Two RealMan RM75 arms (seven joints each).
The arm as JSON. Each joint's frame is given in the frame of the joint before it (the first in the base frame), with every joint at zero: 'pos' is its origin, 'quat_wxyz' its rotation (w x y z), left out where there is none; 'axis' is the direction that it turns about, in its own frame. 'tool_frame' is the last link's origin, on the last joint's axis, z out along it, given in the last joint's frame.
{
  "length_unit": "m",
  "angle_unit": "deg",
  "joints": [
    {
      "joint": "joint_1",
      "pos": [
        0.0,
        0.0,
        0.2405
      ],
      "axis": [
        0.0,
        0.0,
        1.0
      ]
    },
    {
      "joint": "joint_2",
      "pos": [
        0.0,
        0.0,
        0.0
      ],
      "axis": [
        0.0,
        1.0,
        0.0
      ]
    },
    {
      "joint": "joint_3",
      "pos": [
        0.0,
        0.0,
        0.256
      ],
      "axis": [
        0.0,
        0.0,
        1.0
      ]
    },
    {
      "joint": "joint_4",
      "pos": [
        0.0,
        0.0,
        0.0
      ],
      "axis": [
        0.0,
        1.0,
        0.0
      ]
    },
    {
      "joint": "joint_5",
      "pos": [
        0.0,
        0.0,
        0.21
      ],
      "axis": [
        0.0,
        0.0,
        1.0
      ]
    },
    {
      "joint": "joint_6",
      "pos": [
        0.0,
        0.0,
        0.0
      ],
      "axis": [
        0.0,
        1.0,
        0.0
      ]
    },
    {
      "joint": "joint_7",
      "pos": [
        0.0,
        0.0,
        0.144
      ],
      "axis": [
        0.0,
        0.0,
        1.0
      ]
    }
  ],
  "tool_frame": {
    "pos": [
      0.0,
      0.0,
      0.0
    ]
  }
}
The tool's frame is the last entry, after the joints.
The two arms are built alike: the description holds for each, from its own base.
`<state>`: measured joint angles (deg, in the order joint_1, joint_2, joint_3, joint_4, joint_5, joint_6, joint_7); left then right.
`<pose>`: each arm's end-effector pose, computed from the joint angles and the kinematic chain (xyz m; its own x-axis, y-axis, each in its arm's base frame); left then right.
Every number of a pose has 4 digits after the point.
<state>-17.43 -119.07 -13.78 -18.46 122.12 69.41 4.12 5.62 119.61 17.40 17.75 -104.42 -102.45 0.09</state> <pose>-0.3016 0.2485 -0.0970 0.8188 -0.0088 0.5741 0.4891 -0.5130 -0.7054 0.3232 0.1888 -0.0024 0.6267 0.3667 -0.6876 -0.7296 -0.0339 -0.6830</pose>
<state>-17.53 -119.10 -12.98 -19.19 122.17 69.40 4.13 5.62 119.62 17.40 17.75 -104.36 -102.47 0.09</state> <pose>-0.2974 0.2467 -0.1005 0.8137 -0.0098 0.5812 0.4890 -0.5290 -0.6935 0.3232 0.1888 -0.0024 0.6266 0.3671 -0.6875 -0.7299 -0.0329 -0.6828</pose>
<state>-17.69 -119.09 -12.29 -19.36 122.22 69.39 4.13 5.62 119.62 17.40 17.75 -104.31 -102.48 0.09</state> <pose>-0.2957 0.2457 -0.1024 0.8141 -0.0112 0.5807 0.4832 -0.5415 -0.6879 0.3233 0.1888 -0.0023 0.6267 0.3672 -0.6873 -0.7300 -0.0320 -0.6827</pose>
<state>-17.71 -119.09 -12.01 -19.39 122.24 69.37 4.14 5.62 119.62 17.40 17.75 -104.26 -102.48 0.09</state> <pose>-0.2953 0.2451 -0.1032 0.8147 -0.0110 0.5797 0.4808 -0.5460 -0.6861 0.3234 0.1888 -0.0022 0.6268 0.3672 -0.6872 -0.7301 -0.0311 -0.6826</pose>
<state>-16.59 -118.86 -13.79 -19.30 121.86 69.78 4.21 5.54 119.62 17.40 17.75 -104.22 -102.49 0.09</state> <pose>-0.3025 0.2445 -0.0963 0.8108 -0.0037 0.5853 0.5040 -0.5041 -0.7014 0.3237 0.1883 -0.0021 0.6274 0.3665 -0.6870 -0.7302 -0.0294 -0.6826</pose>
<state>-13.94 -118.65 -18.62 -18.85 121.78 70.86 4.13 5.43 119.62 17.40 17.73 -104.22 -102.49 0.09</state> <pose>-0.3183 0.2416 -0.0809 0.7996 0.0085 0.6004 0.5524 -0.4023 -0.7301 0.3241 0.1877 -0.0021 0.6284 0.3653 -0.6868 -0.7301 -0.0280 -0.6828</pose>
